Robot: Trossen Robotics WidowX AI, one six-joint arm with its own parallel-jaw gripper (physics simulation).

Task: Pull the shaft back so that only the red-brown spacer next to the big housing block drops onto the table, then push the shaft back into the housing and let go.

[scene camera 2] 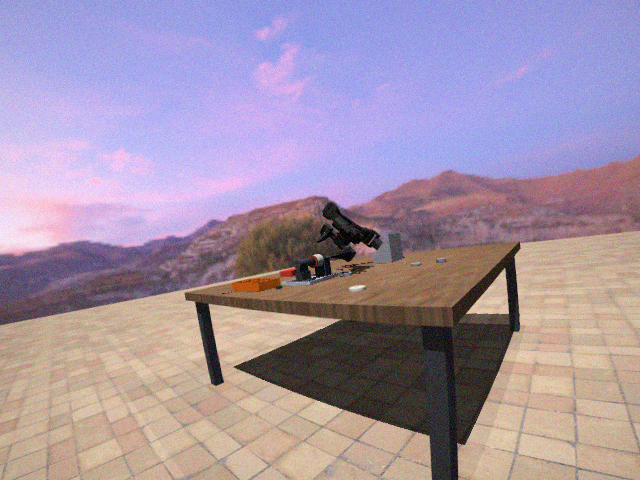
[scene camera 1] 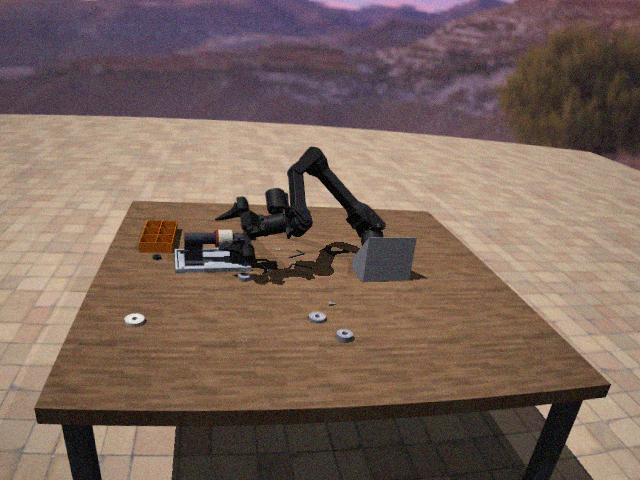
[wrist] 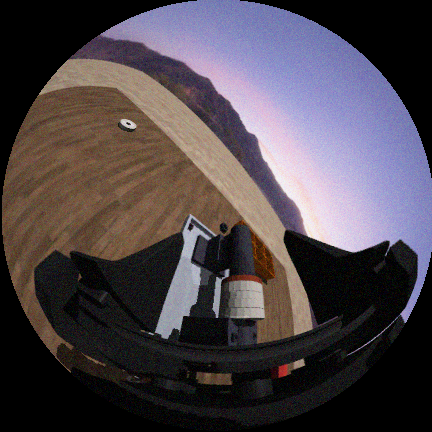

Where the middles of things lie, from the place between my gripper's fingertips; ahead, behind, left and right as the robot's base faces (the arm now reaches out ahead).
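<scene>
Orange compartment tray (scene camera 1: 158, 236) in sight: my gripper 11 cm above it, 27 cm to the left, 16 cm short of it.
</scene>
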